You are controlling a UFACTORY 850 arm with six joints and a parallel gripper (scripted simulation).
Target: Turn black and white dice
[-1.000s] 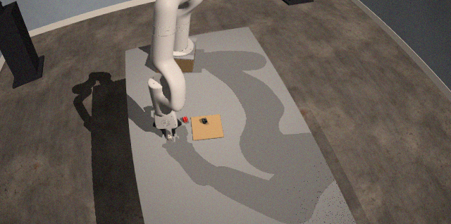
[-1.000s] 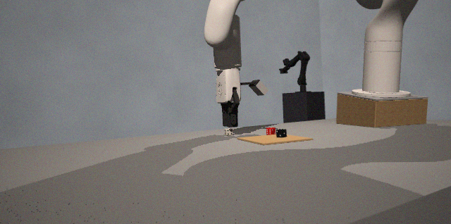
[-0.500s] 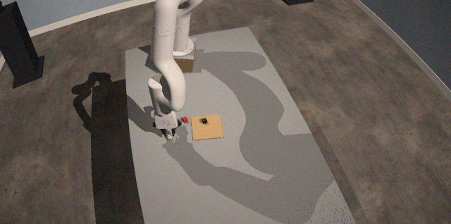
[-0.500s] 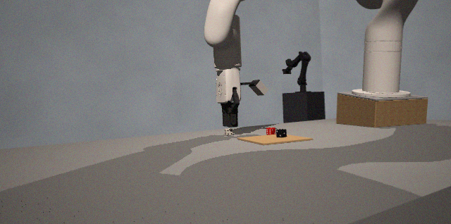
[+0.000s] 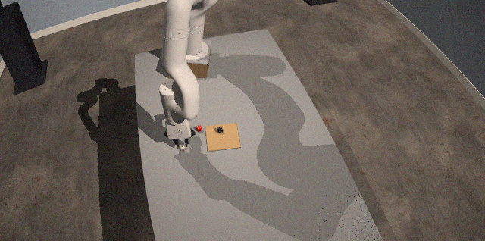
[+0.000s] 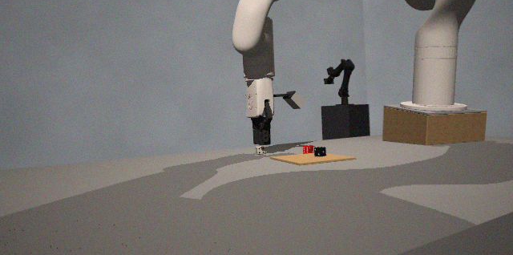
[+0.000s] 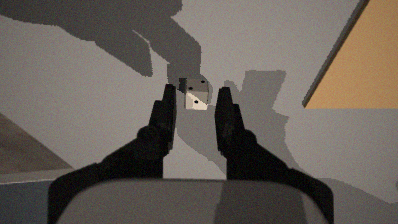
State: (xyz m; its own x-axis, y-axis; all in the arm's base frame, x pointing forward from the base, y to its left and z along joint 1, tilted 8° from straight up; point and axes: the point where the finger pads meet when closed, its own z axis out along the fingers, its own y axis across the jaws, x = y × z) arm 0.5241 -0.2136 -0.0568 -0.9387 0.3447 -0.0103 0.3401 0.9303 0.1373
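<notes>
Right now my hand is 40 mm above the white die and 10 mm short of it. Also, from my hand: tan mat: 180 mm to the left, 40 mm below, 10 mm ahead; red die: 100 mm to the left, 70 mm behind, 40 mm below; black die: 180 mm to the left, 30 mm below, 20 mm behind.
</notes>
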